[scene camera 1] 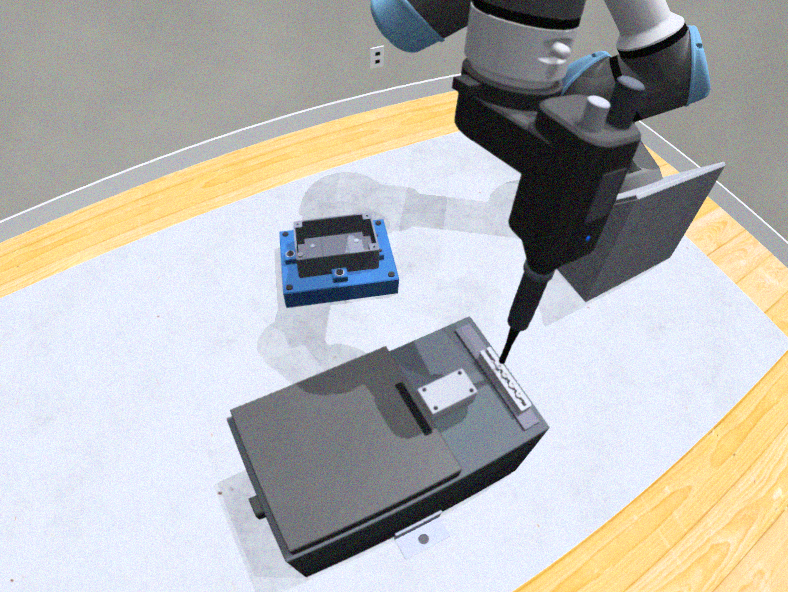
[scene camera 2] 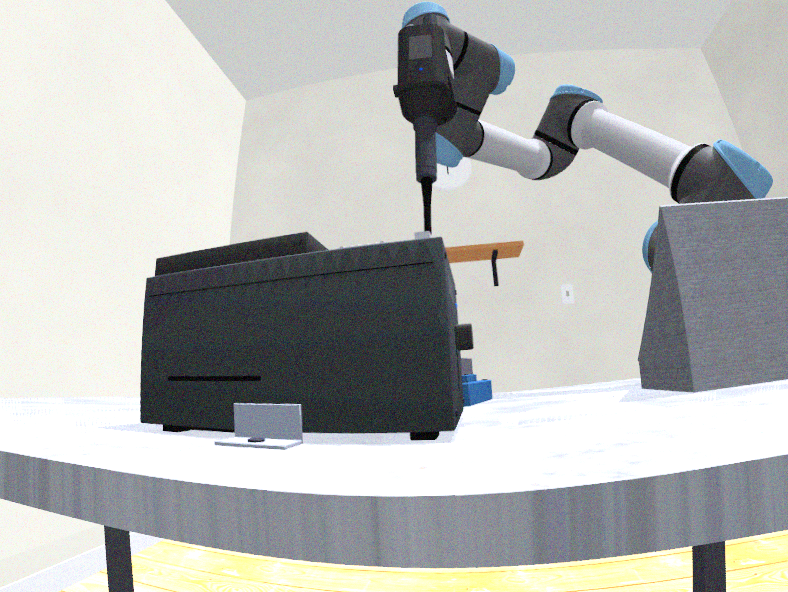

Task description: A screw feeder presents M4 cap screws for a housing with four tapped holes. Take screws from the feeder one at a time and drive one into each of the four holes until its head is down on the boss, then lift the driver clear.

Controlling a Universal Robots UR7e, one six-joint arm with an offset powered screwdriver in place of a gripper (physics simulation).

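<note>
The dark screw feeder (scene camera 1: pixel 343 452) (scene camera 2: pixel 293 337) stands on the table, with a pale slotted strip (scene camera 1: pixel 507 382) at its right end in scene camera 1. My screwdriver (scene camera 1: pixel 503 361) (scene camera 2: pixel 427 231) points down with its tip at the strip's upper part. Any screw at the tip is too small to see. The grey open-topped housing (scene camera 1: pixel 337 262) sits in a blue fixture (scene camera 1: pixel 343 296) behind the feeder. Its corner bosses show, but whether each holds a screw is too small to tell. In scene camera 2 the feeder hides most of the blue fixture (scene camera 2: pixel 477 391).
A white block (scene camera 1: pixel 447 389) with dark corner holes sits on the feeder top. A small angled bracket (scene camera 1: pixel 423 539) (scene camera 2: pixel 267 420) stands by the feeder's side. A grey pedestal (scene camera 1: pixel 656 235) (scene camera 2: pixel 719 293) stands at the right. An orange-brown shelf (scene camera 2: pixel 487 251) shows behind the feeder.
</note>
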